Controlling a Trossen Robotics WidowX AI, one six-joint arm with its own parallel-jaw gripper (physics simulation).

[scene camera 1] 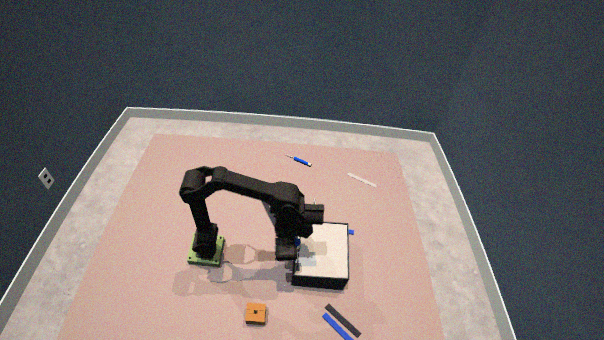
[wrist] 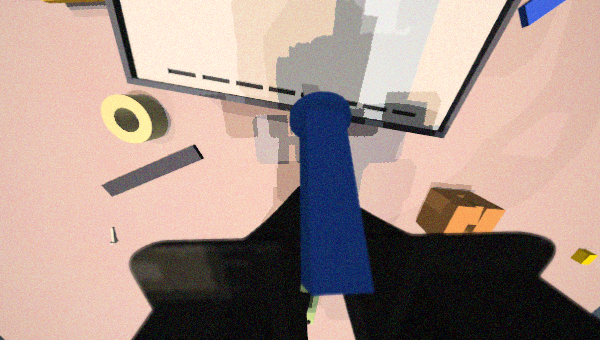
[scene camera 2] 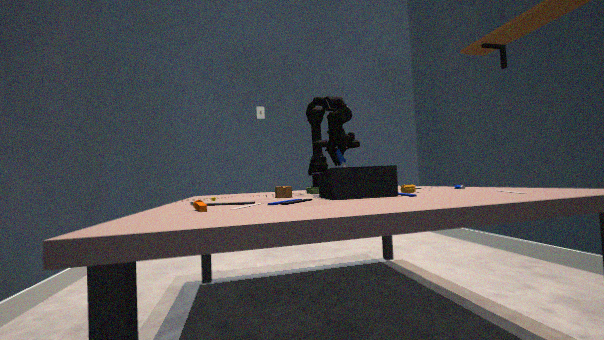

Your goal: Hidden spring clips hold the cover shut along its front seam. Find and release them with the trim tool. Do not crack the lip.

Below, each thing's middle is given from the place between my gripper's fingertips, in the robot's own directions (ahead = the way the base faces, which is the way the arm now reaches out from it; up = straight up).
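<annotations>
From my hand, the blue trim tool [wrist: 334, 259] is 20 mm above and 30 mm ahead. The cover [scene camera 1: 324, 253] I find 30 mm below my hand, 130 mm ahead of it and 10 mm to the left of it. Going by their middles, the blue trim tool is the nearest to my hand of the things named here.
</annotations>
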